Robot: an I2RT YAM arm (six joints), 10 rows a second.
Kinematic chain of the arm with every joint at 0, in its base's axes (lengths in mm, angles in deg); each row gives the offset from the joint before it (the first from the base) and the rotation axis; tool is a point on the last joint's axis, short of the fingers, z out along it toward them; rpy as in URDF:
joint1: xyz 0 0 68 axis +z
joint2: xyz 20 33.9 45.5 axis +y
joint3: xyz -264 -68.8 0 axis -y
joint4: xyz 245 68.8 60 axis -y
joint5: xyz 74 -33.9 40.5 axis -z
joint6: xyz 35.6 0 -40.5 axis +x
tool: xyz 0 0 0 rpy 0 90 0
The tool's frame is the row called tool.
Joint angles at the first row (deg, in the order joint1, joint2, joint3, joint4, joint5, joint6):
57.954 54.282 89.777 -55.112 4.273 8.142
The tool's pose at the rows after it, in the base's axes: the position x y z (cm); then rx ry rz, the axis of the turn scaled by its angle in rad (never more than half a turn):
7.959 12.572 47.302 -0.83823 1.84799 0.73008
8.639 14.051 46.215 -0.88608 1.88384 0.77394
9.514 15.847 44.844 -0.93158 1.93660 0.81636
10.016 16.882 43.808 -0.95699 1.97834 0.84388
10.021 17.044 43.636 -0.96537 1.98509 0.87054
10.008 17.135 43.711 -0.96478 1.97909 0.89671
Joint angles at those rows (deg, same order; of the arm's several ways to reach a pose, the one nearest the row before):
57.953 55.987 88.335 -54.369 1.213 8.338
57.956 57.735 86.477 -52.992 -2.129 8.951
57.976 60.270 84.641 -51.594 -5.431 9.913
57.954 61.756 83.262 -50.894 -7.551 10.743
57.953 61.867 82.894 -50.588 -8.885 11.267
57.954 61.867 82.807 -49.889 -9.846 11.792

